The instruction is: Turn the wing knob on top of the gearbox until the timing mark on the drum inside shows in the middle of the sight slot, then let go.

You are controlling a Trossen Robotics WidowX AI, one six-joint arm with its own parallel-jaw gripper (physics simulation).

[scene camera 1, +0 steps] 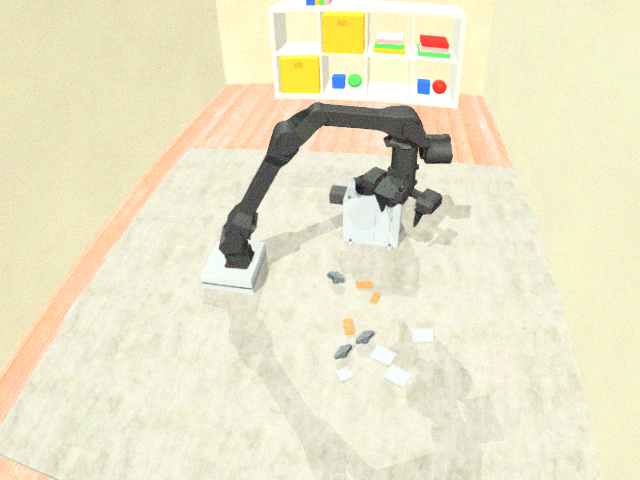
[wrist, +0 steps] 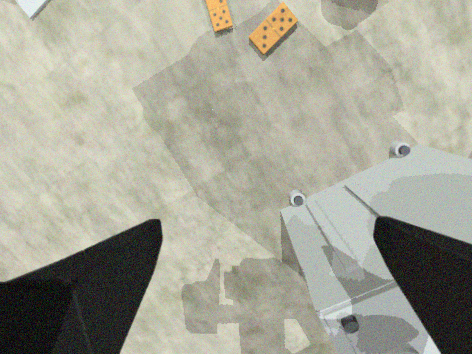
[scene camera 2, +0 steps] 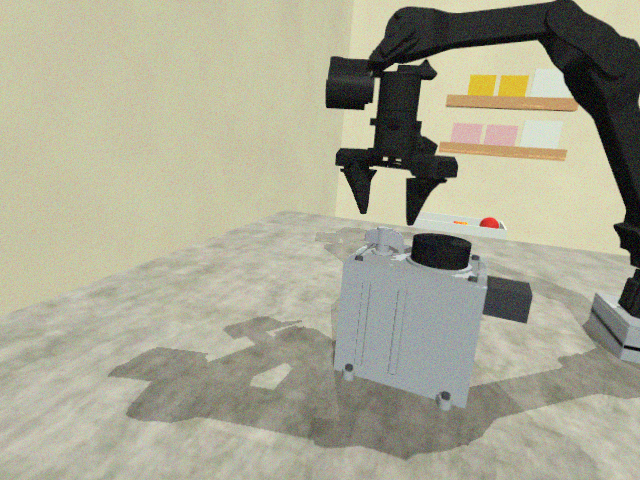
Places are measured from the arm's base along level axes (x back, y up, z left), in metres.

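Pixels of known places: gripper, fingertip midpoint: (scene camera 1: pixel 398 218) (wrist: pixel 267 228) (scene camera 2: pixel 385 219); arm's base, link origin: (scene camera 1: pixel 239 259).
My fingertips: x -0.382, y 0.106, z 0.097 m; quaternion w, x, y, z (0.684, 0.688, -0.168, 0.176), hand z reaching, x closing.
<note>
Ahead of a thing's pixels: the offset from my fingertips to its top centre. "*": to the spot under its first point. Level surfaces: height alone.
The light grey gearbox @(dx +0.093, dy +0.018, dz +0.132 m) (scene camera 1: pixel 361 222) (scene camera 2: pixel 413 330) (wrist: pixel 425 197) stands upright on the mat. Its pale wing knob @(dx +0.025, dy +0.014, dz +0.130 m) (scene camera 2: pixel 384 239) sticks up from the top, beside a wide black round cap @(* dx +0.094, dy +0.005, dz +0.164 m) (scene camera 2: pixel 440 251). The knob does not show in scene camera 1 or the wrist view. My gripper (scene camera 1: pixel 398 217) (scene camera 2: pixel 387 218) (wrist: pixel 267 228) is open and empty, pointing down. In scene camera 2 its fingertips appear a little above the knob, one to each side. In the wrist view the right finger overlaps the gearbox, and the left is over the mat. The sight slot, drum and timing mark cannot be made out.
A dark block @(* dx +0.166, dy -0.028, dz +0.113 m) (scene camera 1: pixel 338 194) (scene camera 2: pixel 507 299) juts from the gearbox's side. Orange dominoes @(dx +0.067, dy -0.147, dz -0.085 m) (scene camera 1: pixel 363 284) (wrist: pixel 273 29), dark grey wing-shaped pieces @(dx +0.138, dy -0.126, dz -0.082 m) (scene camera 1: pixel 336 277) and white tiles @(dx -0.042, dy -0.151, dz -0.336 m) (scene camera 1: pixel 397 375) lie on the mat @(dy -0.154 m) (scene camera 1: pixel 155 361). A white shelf unit (scene camera 1: pixel 367 7) stands behind.
</note>
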